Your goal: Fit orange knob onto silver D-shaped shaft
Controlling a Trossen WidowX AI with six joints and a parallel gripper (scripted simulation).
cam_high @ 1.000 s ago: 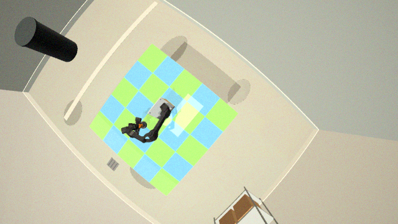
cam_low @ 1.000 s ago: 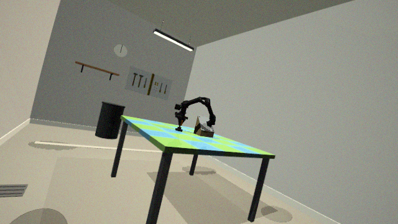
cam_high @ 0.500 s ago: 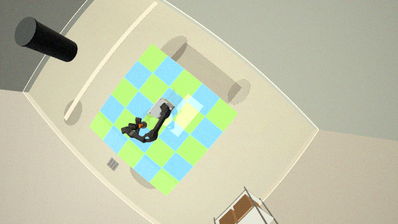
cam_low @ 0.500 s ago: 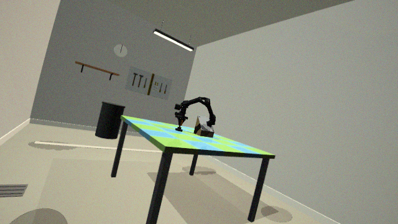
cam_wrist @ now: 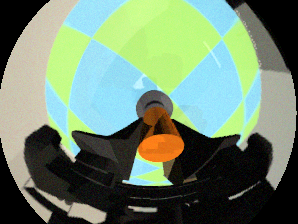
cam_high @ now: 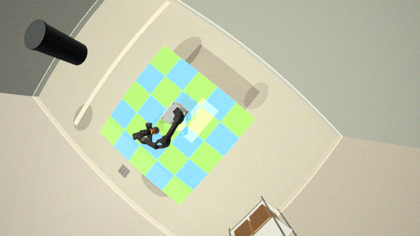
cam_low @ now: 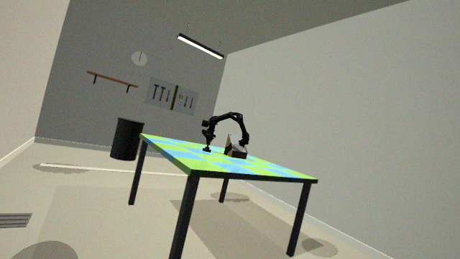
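The orange knob is 3 cm above my gripper tip. From my gripper tip the other things lie so: dark pedestal 4 cm below.
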